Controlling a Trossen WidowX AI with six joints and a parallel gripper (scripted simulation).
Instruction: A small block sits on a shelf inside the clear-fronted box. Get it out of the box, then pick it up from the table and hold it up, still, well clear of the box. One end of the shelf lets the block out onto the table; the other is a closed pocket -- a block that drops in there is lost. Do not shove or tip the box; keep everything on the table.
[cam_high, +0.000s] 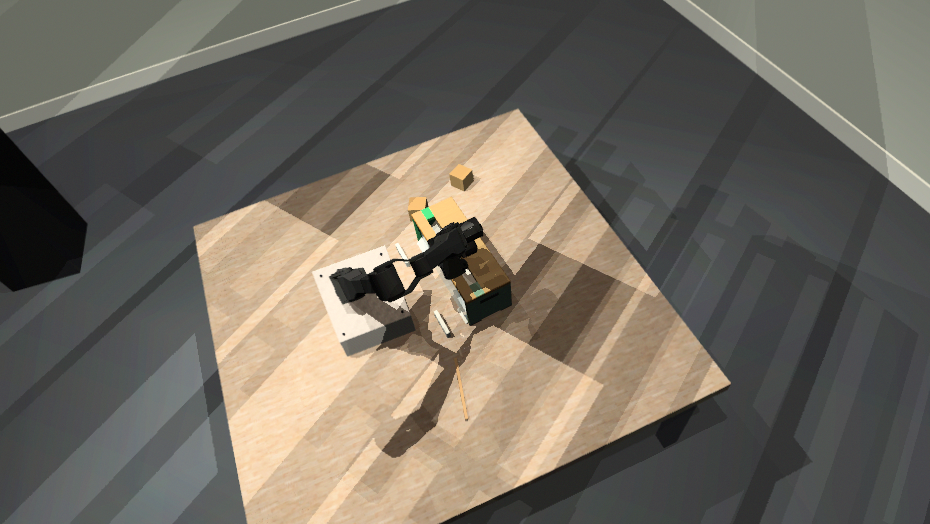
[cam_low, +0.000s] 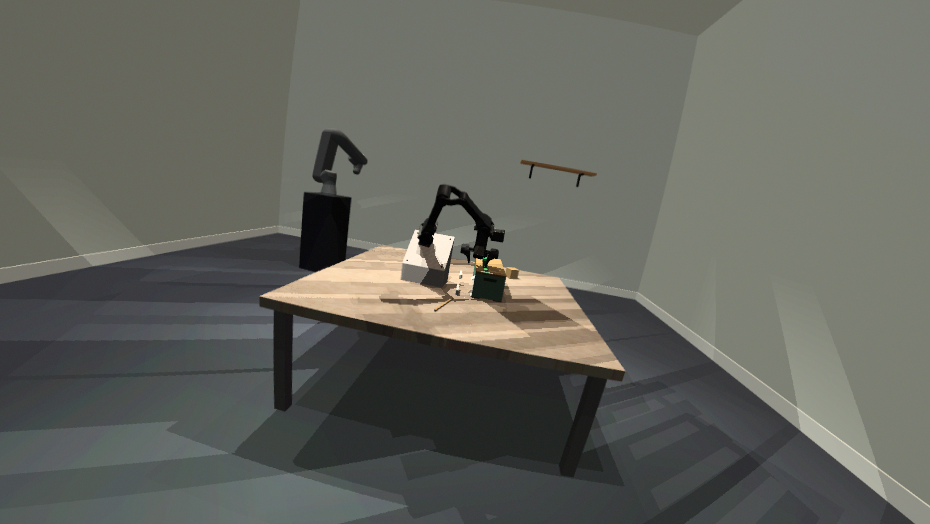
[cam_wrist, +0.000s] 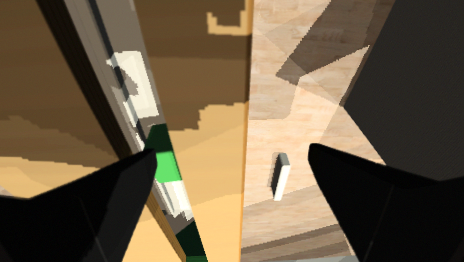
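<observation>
Right now my gripper tip is 20 mm short of the long box, 30 mm to the right of it and 60 mm above it. From my gripper tip the other things lie so: thin wooden stick 60 mm behind, 340 mm to the right, 120 mm below.
</observation>
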